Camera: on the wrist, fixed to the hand. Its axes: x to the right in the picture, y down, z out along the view.
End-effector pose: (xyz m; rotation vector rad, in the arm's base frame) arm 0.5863 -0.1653 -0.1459 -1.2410 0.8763 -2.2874
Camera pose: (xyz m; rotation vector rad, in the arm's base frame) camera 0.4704 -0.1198 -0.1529 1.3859 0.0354 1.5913
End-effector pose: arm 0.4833 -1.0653 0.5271 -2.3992 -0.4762 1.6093
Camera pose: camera 0.5966 -1.0227 0.5573 -1.1371 -1.9510 0.7726
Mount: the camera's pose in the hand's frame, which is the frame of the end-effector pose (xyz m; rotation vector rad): 0.0300 -0.0333 -0.1164 -0.2542 -0.0550 -1.6046
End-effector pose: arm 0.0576 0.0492 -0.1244 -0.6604 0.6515 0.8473
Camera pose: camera 0.0713 -0.0400 -0.2105 -1.0952 -0.1640 -0.5665
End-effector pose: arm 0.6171 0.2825 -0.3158 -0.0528 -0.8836 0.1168
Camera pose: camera 0.7287 0.2534 -0.3634 0.4269 -0.7747 -1.4912
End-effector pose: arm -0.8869 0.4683 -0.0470 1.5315 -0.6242 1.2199
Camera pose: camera -0.8921 0.5926 -0.0386 1.2480 0.4488 -0.1432
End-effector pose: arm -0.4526 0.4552 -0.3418 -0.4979 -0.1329 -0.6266
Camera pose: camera -0.4515 0.3597 -0.4221 -0.5913 -0.5250 -2.2162
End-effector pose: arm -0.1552 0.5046 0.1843 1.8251 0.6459 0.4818
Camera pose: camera -0.2093 0.6167 0.1917 0.6385 1.6182 -0.5474
